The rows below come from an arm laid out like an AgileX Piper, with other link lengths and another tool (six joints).
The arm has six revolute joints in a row. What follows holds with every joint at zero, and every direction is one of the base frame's. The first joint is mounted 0.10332 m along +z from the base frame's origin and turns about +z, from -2.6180 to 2.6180 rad. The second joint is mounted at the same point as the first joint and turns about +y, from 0.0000 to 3.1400 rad. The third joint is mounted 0.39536 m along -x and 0.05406 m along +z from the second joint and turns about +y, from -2.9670 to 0.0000 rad. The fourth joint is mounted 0.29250 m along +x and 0.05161 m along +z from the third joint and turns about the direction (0.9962, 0, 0.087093), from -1.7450 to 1.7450 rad. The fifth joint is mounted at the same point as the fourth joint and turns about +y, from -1.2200 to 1.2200 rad. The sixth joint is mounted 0.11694 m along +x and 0.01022 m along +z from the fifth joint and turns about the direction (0.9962, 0, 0.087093), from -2.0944 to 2.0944 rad. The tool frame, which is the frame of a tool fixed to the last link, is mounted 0.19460 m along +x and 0.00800 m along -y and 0.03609 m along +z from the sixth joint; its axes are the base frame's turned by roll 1.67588, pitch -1.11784 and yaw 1.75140 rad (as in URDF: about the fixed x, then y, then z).
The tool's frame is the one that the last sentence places.
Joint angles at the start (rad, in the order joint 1, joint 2, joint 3, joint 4, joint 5, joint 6): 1.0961 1.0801 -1.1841 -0.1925 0.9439 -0.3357
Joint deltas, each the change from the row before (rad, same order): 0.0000 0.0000 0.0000 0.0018 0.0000 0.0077; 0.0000 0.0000 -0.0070 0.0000 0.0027 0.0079; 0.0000 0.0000 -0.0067 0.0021 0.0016 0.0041; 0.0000 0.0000 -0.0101 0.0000 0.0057 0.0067; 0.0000 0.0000 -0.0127 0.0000 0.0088 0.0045; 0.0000 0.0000 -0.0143 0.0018 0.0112 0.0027; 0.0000 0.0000 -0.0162 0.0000 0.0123 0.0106; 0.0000 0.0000 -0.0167 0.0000 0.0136 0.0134; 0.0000 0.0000 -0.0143 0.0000 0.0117 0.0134; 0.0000 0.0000 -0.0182 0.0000 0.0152 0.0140; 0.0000 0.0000 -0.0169 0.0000 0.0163 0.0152; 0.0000 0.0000 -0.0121 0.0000 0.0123 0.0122; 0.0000 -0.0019 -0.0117 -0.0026 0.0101 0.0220
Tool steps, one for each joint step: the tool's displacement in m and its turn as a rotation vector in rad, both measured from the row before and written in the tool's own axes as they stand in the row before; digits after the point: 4 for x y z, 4 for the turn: 0.0002 -0.0002 0.0001 0.0010 0.0036 0.0080; 0.0011 0.0016 -0.0024 -0.0035 0.0050 0.0078; 0.0017 0.0013 -0.0023 -0.0027 0.0060 0.0048; 0.0013 0.0018 -0.0033 -0.0037 0.0047 0.0072; 0.0013 0.0018 -0.0040 -0.0035 0.0036 0.0056; 0.0015 0.0014 -0.0043 -0.0020 0.0038 0.0050; 0.0013 0.0021 -0.0051 -0.0037 0.0054 0.0120; 0.0011 0.0019 -0.0052 -0.0031 0.0057 0.0150; 0.0009 0.0016 -0.0045 -0.0026 0.0055 0.0147; 0.0012 0.0019 -0.0056 -0.0031 0.0059 0.0158; 0.0005 0.0013 -0.0051 -0.0014 0.0046 0.0173; 0.0002 0.0008 -0.0036 -0.0006 0.0033 0.0138; 0.0000 0.0016 -0.0048 -0.0048 0.0073 0.0218
